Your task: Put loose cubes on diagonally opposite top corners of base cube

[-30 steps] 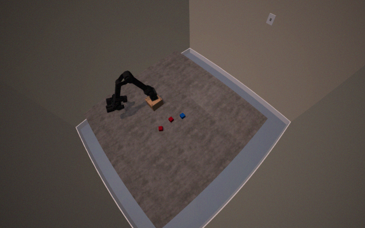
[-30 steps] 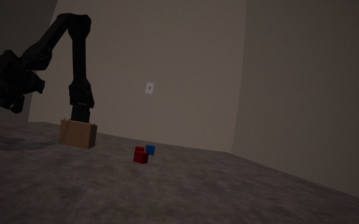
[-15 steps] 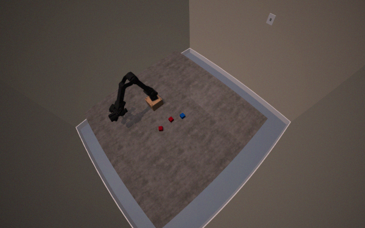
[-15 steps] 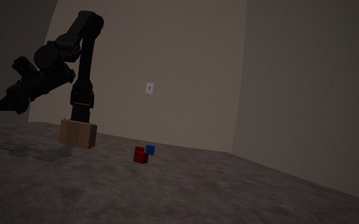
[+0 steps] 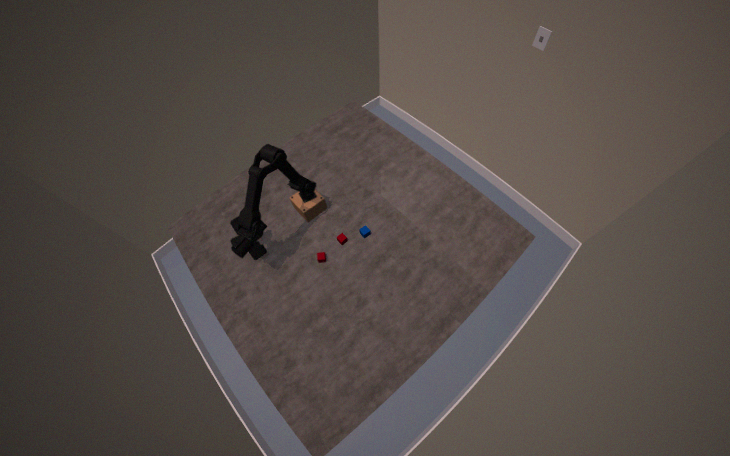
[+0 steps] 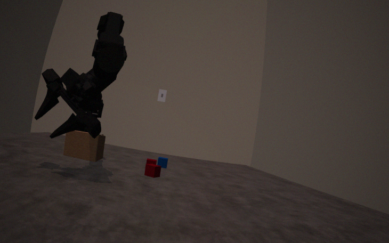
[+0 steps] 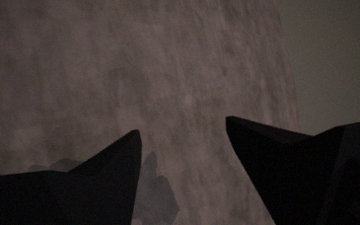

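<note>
Now: the blue cube 470 mm to the left of my gripper tip, 220 mm ahead of it and 80 mm below it.
</note>
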